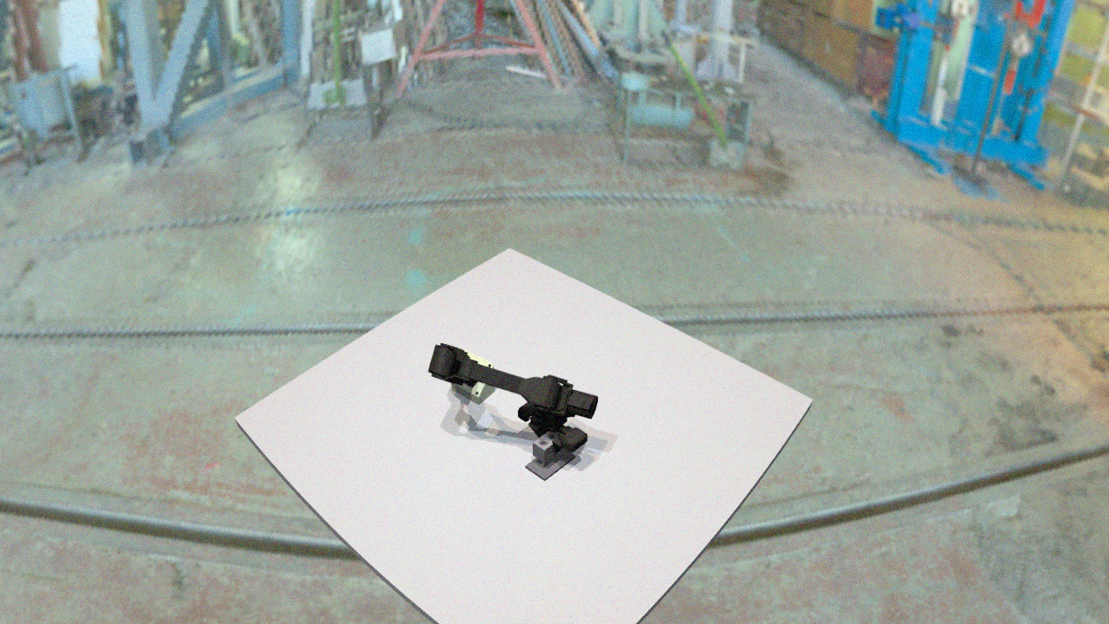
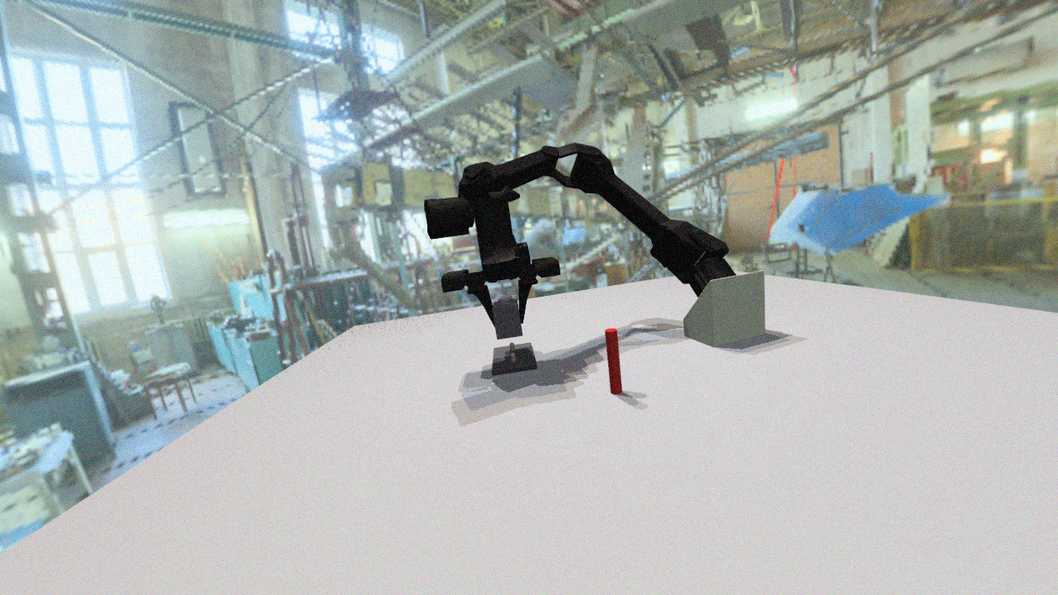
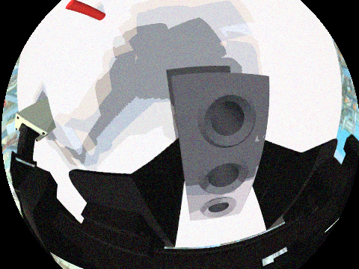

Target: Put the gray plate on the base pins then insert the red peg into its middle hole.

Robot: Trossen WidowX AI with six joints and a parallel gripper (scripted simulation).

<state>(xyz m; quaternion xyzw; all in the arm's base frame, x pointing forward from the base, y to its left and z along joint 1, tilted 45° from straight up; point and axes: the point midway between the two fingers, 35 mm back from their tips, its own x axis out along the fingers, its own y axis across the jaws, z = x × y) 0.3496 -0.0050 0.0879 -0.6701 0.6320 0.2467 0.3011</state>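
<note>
My gripper tip is now 5 cm above the dark base. Also, from my gripper tip: gray plate (3 cm above); red peg (18 cm to the left, 11 cm behind, 2 cm below).
</note>
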